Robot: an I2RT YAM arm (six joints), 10 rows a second.
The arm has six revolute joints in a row. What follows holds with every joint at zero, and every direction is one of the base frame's. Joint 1 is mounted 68.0 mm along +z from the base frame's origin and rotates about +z. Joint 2 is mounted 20.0 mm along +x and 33.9 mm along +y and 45.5 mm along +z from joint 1 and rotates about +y. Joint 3 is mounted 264.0 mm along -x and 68.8 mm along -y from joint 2 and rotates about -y. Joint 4 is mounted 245.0 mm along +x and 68.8 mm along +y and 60.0 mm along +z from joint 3 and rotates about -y. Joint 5 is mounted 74.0 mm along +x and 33.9 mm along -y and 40.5 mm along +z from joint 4 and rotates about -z. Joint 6 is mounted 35.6 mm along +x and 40.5 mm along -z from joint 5 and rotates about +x. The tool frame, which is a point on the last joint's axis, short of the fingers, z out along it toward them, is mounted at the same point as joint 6; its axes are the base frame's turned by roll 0.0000, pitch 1.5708 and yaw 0.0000 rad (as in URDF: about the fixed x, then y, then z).
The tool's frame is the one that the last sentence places.
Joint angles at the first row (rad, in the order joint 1, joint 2, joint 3, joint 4, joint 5, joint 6):
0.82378, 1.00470, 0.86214, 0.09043, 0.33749, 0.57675
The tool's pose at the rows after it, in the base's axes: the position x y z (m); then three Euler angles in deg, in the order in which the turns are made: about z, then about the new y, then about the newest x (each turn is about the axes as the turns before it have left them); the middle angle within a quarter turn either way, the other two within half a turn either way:
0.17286 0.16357 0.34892 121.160 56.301 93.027
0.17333 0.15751 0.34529 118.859 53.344 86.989
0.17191 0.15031 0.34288 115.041 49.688 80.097
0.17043 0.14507 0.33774 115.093 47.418 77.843
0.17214 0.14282 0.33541 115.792 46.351 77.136
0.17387 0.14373 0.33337 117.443 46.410 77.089
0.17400 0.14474 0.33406 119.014 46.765 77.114
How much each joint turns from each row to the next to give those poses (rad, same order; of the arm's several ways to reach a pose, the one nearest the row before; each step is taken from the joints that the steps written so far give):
-0.02143, -0.00143, -0.03509, 0.05510, -0.03515, 0.01991
-0.03072, -0.02146, -0.05062, 0.09203, -0.07667, 0.03524
-0.02600, -0.02604, -0.05515, 0.11017, -0.05054, 0.04447
-0.01997, -0.02004, -0.04156, 0.05247, -0.04606, 0.03685
-0.01843, -0.00002, -0.01394, 0.02469, -0.03687, 0.02153
-0.00772, 0.00919, -0.00463, 0.01378, -0.03686, 0.00462
-0.00155, 0.00313, 0.00457, -0.00295, -0.02923, -0.00153

